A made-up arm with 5 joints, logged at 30 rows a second.
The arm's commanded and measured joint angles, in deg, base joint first. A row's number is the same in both.
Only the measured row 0 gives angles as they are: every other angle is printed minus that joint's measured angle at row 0.
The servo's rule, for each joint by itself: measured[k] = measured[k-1] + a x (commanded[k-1-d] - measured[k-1]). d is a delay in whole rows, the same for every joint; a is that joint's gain. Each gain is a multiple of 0.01, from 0.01 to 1. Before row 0 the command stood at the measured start. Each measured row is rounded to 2 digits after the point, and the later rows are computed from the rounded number. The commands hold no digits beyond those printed.
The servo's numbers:
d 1
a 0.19 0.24 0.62 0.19 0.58
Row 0, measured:
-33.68 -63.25 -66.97 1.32 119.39
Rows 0 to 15, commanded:
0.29 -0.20 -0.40 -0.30 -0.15
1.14 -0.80 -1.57 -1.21 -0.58
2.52 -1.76 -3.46 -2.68 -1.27
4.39 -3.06 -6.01 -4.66 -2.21
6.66 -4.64 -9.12 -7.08 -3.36
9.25 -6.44 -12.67 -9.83 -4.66
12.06 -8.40 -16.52 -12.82 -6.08
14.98 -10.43 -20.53 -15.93 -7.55
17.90 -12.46 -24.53 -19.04 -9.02
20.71 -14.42 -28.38 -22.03 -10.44
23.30 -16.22 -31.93 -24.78 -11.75
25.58 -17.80 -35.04 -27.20 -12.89
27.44 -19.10 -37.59 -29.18 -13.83
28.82 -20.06 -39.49 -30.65 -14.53
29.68 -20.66 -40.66 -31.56 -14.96
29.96 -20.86 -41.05 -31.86 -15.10
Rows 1 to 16, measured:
0.00 0.00 0.00 0.00 0.00
0.06 -0.05 -0.25 -0.06 -0.09
0.27 -0.23 -1.07 -0.28 -0.37
0.70 -0.60 -2.55 -0.74 -0.89
1.40 -1.19 -4.70 -1.48 -1.66
2.40 -2.02 -7.44 -2.54 -2.65
3.70 -3.08 -10.68 -3.93 -3.82
5.29 -4.36 -14.30 -5.62 -5.13
7.13 -5.82 -18.16 -7.58 -6.53
9.18 -7.41 -22.11 -9.76 -7.97
11.37 -9.09 -26.00 -12.09 -9.40
13.64 -10.80 -29.68 -14.50 -10.76
15.91 -12.48 -33.00 -16.91 -12.00
18.10 -14.07 -35.85 -19.24 -13.06
20.14 -15.51 -38.11 -21.41 -13.91
21.95 -16.75 -39.69 -23.34 -14.52

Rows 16 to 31, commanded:
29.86 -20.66 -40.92 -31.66 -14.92
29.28 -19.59 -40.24 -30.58 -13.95
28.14 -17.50 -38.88 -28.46 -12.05
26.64 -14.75 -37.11 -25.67 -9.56
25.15 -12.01 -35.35 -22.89 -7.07
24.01 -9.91 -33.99 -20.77 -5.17
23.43 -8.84 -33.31 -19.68 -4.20
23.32 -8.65 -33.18 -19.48 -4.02
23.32 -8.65 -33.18 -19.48 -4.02
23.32 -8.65 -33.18 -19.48 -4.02
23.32 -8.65 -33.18 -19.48 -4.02
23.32 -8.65 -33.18 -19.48 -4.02
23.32 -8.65 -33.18 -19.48 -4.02
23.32 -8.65 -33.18 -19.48 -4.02
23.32 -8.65 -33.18 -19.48 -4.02
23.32 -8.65 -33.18 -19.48 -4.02
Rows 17 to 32, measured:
23.47 -17.74 -40.53 -24.96 -14.86
24.68 -18.44 -40.77 -26.23 -14.89
25.55 -18.72 -40.44 -27.06 -14.34
26.04 -18.43 -39.47 -27.33 -13.01
26.15 -17.55 -38.01 -27.01 -11.01
25.96 -16.22 -36.36 -26.23 -8.72
25.59 -14.71 -34.89 -25.19 -6.66
25.18 -13.30 -33.91 -24.14 -5.23
24.83 -12.18 -33.46 -23.25 -4.53
24.54 -11.33 -33.29 -22.53 -4.23
24.31 -10.69 -33.22 -21.95 -4.11
24.12 -10.20 -33.20 -21.48 -4.06
23.97 -9.83 -33.19 -21.10 -4.04
23.85 -9.55 -33.18 -20.79 -4.03
23.75 -9.33 -33.18 -20.54 -4.02
23.67 -9.17 -33.18 -20.34 -4.02

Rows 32 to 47, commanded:
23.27 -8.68 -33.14 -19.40 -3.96
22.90 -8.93 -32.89 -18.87 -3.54
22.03 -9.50 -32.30 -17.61 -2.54
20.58 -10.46 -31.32 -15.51 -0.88
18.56 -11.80 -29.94 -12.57 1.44
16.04 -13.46 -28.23 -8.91 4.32
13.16 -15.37 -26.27 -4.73 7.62
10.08 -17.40 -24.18 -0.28 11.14
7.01 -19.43 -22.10 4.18 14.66
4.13 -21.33 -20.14 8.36 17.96
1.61 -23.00 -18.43 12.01 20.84
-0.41 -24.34 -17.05 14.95 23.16
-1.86 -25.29 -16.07 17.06 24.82
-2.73 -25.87 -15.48 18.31 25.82
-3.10 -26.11 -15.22 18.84 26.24
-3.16 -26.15 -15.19 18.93 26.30
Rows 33 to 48, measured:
23.60 -9.05 -33.18 -20.18 -4.02
23.54 -8.96 -33.16 -20.03 -3.99
23.42 -8.95 -32.99 -19.81 -3.73
23.16 -9.08 -32.56 -19.39 -3.04
22.67 -9.41 -31.79 -18.65 -1.79
21.89 -9.98 -30.64 -17.49 0.08
20.78 -10.82 -29.15 -15.86 2.54
19.33 -11.91 -27.36 -13.75 5.49
17.57 -13.23 -25.39 -11.19 8.77
15.56 -14.72 -23.35 -8.27 12.19
13.39 -16.31 -21.36 -5.11 15.54
11.15 -17.92 -19.54 -1.86 18.61
8.95 -19.46 -18.00 1.33 21.25
6.90 -20.86 -16.80 4.32 23.32
5.07 -22.06 -15.98 6.98 24.77
3.52 -23.03 -15.51 9.23 25.62

